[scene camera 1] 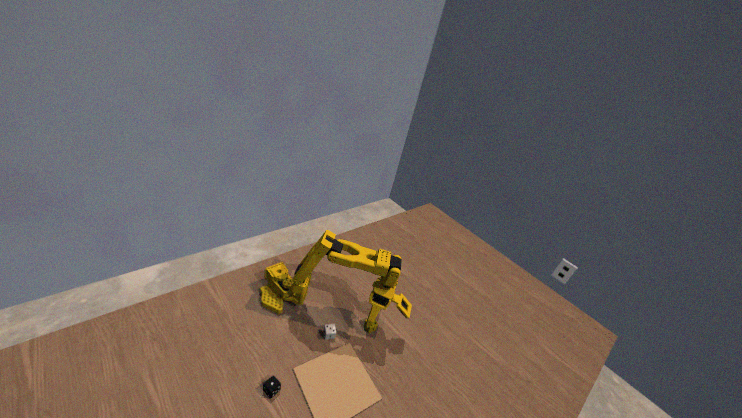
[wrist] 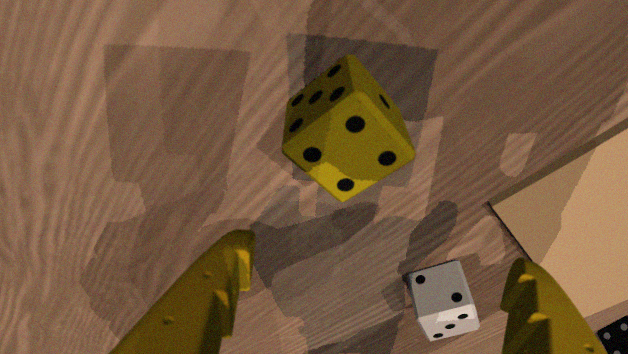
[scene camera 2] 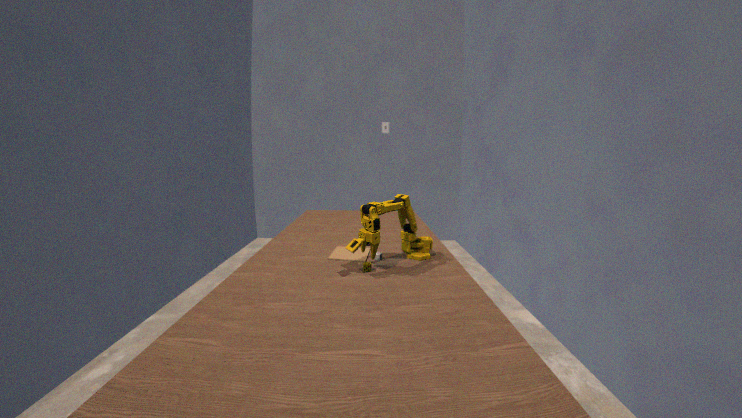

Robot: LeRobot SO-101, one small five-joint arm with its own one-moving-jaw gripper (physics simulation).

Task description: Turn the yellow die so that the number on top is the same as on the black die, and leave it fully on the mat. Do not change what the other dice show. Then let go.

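Places are measured from the arm's base along level axes (x ahead, y left, z up), in millimetres.
Pixels of known places: end effector, tool point: (scene camera 1: pixel 373 308) (wrist: pixel 253 252) (scene camera 2: pixel 372 257); arm's base, origin of the base link: (scene camera 1: pixel 286 301) (scene camera 2: pixel 412 255).
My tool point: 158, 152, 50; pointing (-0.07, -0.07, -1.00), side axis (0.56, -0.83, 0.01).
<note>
For each thing: its top centre in the pictures, then the offset to it from my tool point, as dx, dy, dz.
- yellow die, middle of its top: (wrist: pixel 350 157) (scene camera 1: pixel 371 321) (scene camera 2: pixel 367 263) +17, -13, -25
- black die, middle of its top: (scene camera 1: pixel 272 383) +20, -277, -25
- tan mat, middle of its top: (scene camera 1: pixel 337 383) (scene camera 2: pixel 350 252) +84, -162, -46
- white die, middle of its top: (wrist: pixel 449 326) (scene camera 1: pixel 330 328) (scene camera 2: pixel 378 252) -22, -111, -25
The yellow die (scene camera 1: pixel 370 327) (scene camera 2: pixel 367 266) (wrist: pixel 348 145) stands on the wooden table, off the mat. In the wrist view its large face shows four and seems to be the top; a five face and a one-pip face show beside it. The black die (scene camera 1: pixel 271 386) (wrist: pixel 615 337) shows one on top in scene camera 1. The tan mat (scene camera 1: pixel 337 384) (scene camera 2: pixel 345 253) (wrist: pixel 595 225) lies beside the dice. My gripper (scene camera 1: pixel 372 318) (scene camera 2: pixel 370 258) (wrist: pixel 382 250) is partly open, its jaws apart and empty, with the yellow die beyond the tips. In scene camera 1 the gripper partly hides this die.
The white die (scene camera 1: pixel 330 331) (scene camera 2: pixel 379 255) (wrist: pixel 445 297) stands between the arm's base (scene camera 1: pixel 272 300) (scene camera 2: pixel 417 246) and the yellow die, close to the mat's corner. In the wrist view it shows between the jaws, farther down. Shadows of the arm cover the table around the yellow die.
</note>
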